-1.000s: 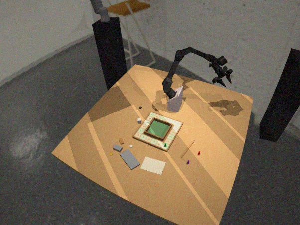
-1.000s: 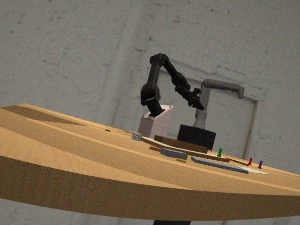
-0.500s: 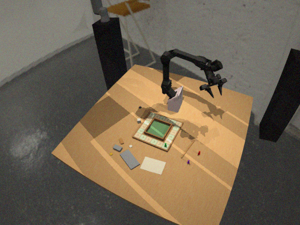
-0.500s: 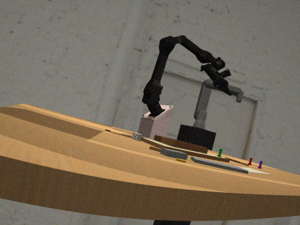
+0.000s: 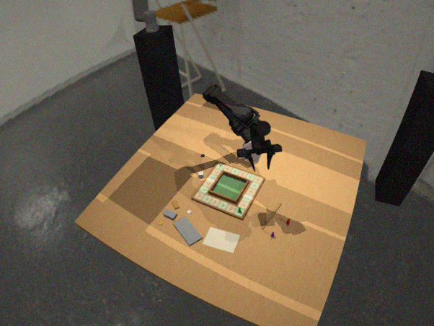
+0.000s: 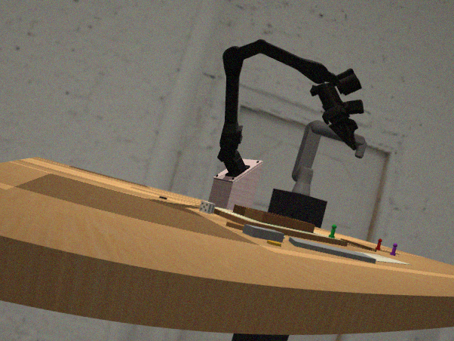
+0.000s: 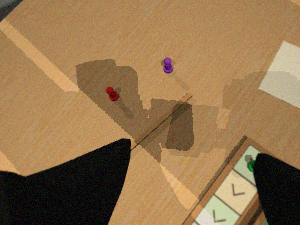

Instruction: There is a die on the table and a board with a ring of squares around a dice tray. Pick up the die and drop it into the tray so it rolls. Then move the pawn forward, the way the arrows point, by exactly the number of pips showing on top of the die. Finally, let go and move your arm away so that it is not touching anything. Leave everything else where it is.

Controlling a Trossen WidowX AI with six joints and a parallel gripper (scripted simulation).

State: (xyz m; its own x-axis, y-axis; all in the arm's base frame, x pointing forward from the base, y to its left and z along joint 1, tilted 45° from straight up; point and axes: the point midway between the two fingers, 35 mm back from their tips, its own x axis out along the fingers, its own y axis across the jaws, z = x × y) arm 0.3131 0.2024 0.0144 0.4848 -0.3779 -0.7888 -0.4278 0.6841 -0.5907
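The white die lies 100 mm behind my gripper tip, 350 mm to the right of it and 250 mm below it. The rest, counted from my gripper tip: wooden stick (40 mm ahead, 80 mm to the left, 260 mm below); then red pawn (50 mm ahead, 160 mm to the left, 250 mm below); then green pawn (70 mm ahead, 80 mm to the right, 240 mm below).
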